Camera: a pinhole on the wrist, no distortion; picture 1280 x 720 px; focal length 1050.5 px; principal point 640.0 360.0 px. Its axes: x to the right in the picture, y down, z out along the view. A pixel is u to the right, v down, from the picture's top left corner.
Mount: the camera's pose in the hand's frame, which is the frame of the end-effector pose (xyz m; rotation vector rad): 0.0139 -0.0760 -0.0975 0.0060 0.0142 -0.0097
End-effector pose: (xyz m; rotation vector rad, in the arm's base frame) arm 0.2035 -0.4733 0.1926 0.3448 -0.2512 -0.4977
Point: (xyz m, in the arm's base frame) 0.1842 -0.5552 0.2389
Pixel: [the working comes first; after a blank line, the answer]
In the camera's frame: 0.0154 0.0193 0.1673

737.0 480.9
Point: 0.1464 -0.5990 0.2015
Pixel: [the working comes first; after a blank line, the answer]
In the camera's frame: 0.0006 -0.0472 0.1567

643.8 43.8
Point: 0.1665 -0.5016 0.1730
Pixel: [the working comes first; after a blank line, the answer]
In the camera's frame: -0.0357 0.0299 0.0980

257.2 680.6
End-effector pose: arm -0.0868 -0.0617 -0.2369 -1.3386 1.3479 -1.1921
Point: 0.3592 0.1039 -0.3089
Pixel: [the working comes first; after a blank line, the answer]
In the camera's frame: -0.2105 0.0681 0.5369

228.1 493.3
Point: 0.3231 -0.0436 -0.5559
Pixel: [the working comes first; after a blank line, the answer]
In the camera's frame: -0.0753 0.3243 0.5498

outside the picture
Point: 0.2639 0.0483 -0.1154
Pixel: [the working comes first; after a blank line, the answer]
In the camera's frame: -0.1388 -0.1048 0.4161

289.6 95.5
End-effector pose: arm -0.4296 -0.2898 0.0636 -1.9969 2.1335 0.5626
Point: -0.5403 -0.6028 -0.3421
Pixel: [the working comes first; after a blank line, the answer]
In the camera's frame: 0.4295 0.1165 0.3702

outside the picture
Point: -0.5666 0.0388 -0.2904
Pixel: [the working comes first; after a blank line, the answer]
In the camera's frame: -0.1836 0.1681 0.5611

296.3 674.7
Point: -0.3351 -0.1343 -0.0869
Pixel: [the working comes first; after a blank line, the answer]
In the camera's frame: -0.1143 -0.0351 0.2803

211.8 228.4
